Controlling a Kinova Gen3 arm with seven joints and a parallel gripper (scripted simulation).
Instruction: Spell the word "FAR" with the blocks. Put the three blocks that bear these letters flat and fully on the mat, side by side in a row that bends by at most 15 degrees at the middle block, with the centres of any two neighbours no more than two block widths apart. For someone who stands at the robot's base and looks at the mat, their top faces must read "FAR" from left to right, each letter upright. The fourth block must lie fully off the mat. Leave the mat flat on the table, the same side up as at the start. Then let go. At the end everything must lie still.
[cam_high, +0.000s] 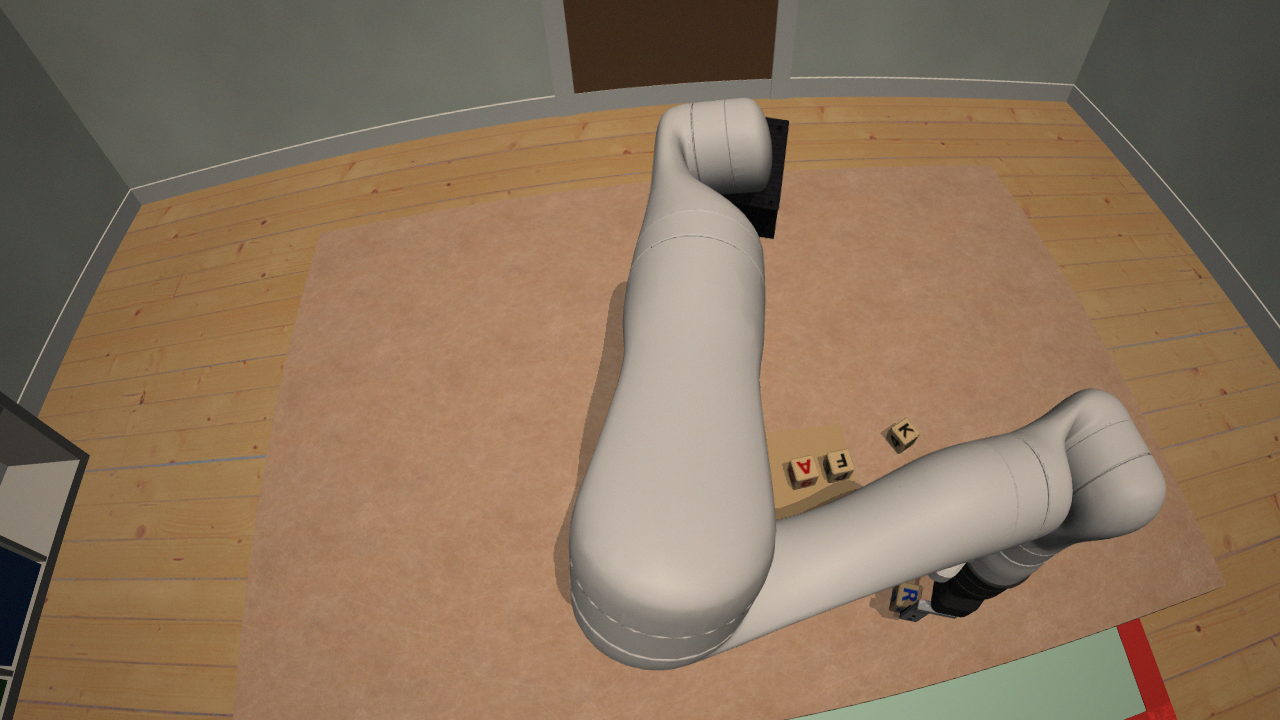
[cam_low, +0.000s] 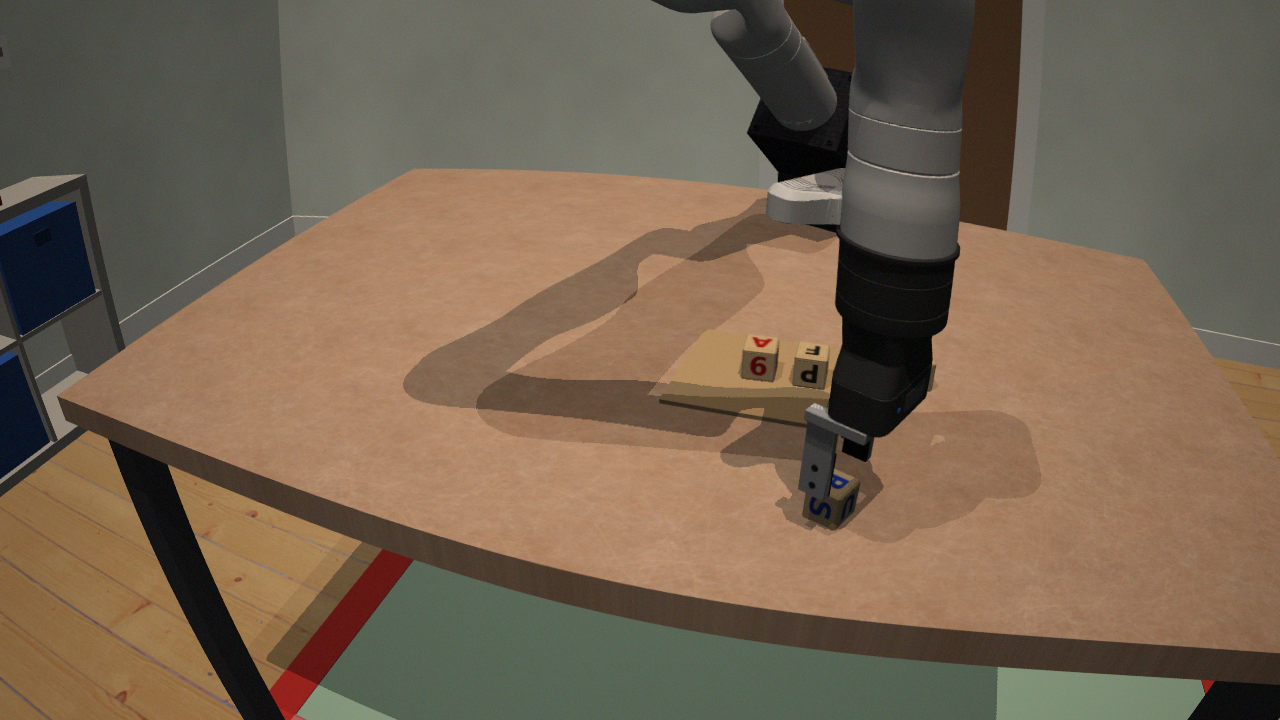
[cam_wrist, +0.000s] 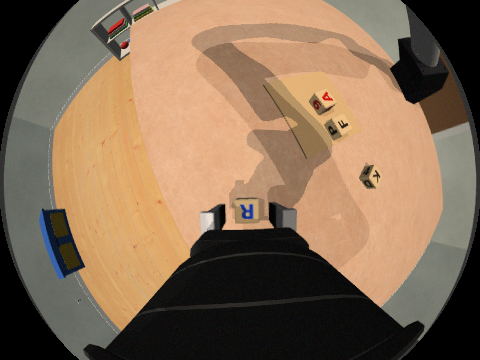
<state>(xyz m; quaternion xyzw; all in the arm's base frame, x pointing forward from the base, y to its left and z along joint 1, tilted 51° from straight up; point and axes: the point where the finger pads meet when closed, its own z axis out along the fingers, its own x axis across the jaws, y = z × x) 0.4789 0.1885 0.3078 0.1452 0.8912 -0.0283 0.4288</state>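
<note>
Now: the R block 4 cm below my hand. The rest, counted from my hand: F block 18 cm behind, 4 cm to the right, 4 cm below; tan mat 18 cm behind, 9 cm to the right, 5 cm below; K block 21 cm behind, 6 cm to the left, 4 cm below.
</note>
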